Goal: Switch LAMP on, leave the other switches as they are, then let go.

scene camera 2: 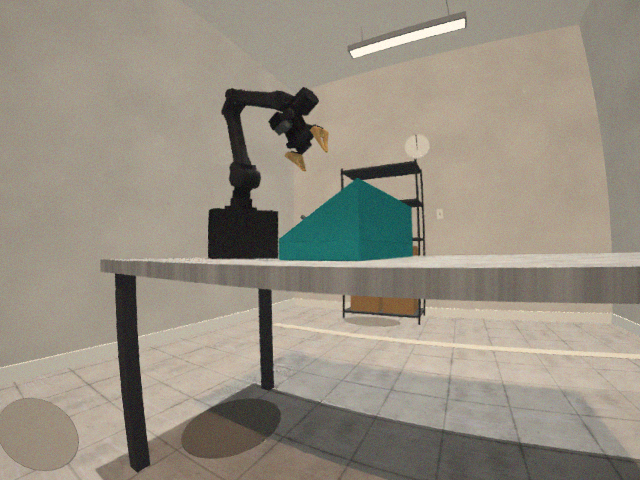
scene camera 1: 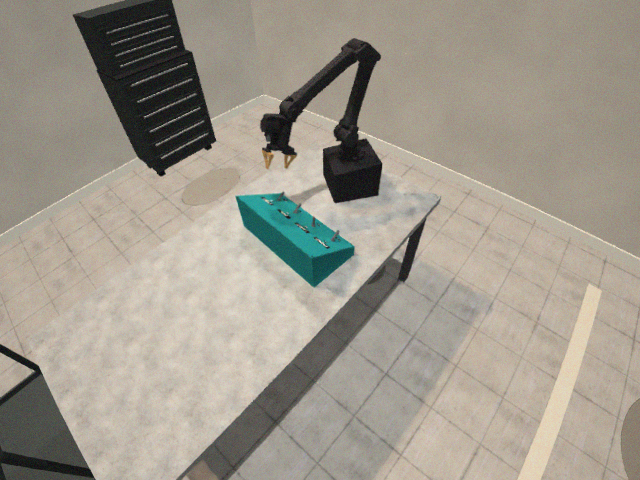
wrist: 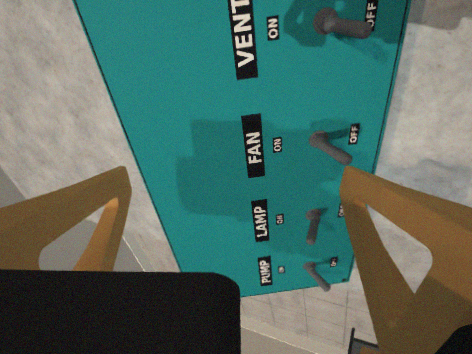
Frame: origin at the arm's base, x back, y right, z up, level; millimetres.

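Seen in the pictures: gripper, fingertip midpoint: [scene camera 2: 314,161] [scene camera 1: 276,168] [wrist: 235,178]; arm's base, link origin: [scene camera 2: 240,210] [scene camera 1: 351,155].
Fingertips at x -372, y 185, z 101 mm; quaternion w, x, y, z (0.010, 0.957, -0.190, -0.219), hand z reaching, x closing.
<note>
Pixels of each thing's top centre, then the offset from my fingertips to it.
- LAMP lever, top centre: [wrist: 308,242] [scene camera 1: 313,217] dx -59, dy -213, dz -147 mm
- VENT lever, top centre: [wrist: 341,32] dx +22, dy +14, dz -160 mm
- FAN lever, top centre: [wrist: 329,160] dx -12, dy -101, dz -160 mm
- PUMP lever, top centre: [wrist: 315,288] dx -81, dy -331, dz -160 mm
A teal sloped switch box [scene camera 1: 276,246] [scene camera 2: 385,227] [wrist: 145,90] stands on the table. In the wrist view its labels read VENT, FAN, LAMP and PUMP from top to bottom. The LAMP lever [scene camera 1: 313,222] [wrist: 312,227] stands at a different angle from the others, its tip turned away from OFF, toward the ON side. The VENT lever [wrist: 345,26], FAN lever [wrist: 331,148] and PUMP lever [wrist: 317,276] lean toward OFF. My gripper [scene camera 1: 277,167] [scene camera 2: 314,160] [wrist: 235,178] is open and empty, raised above the box's VENT end and touching no lever.
The arm's black base block [scene camera 1: 353,173] [scene camera 2: 242,233] stands on the table [scene camera 1: 170,330] [scene camera 2: 465,281] behind the box. A black drawer cabinet [scene camera 1: 155,111] stands on the floor at the back left. A shelf rack [scene camera 2: 382,169] stands beyond the table in the second scene view.
</note>
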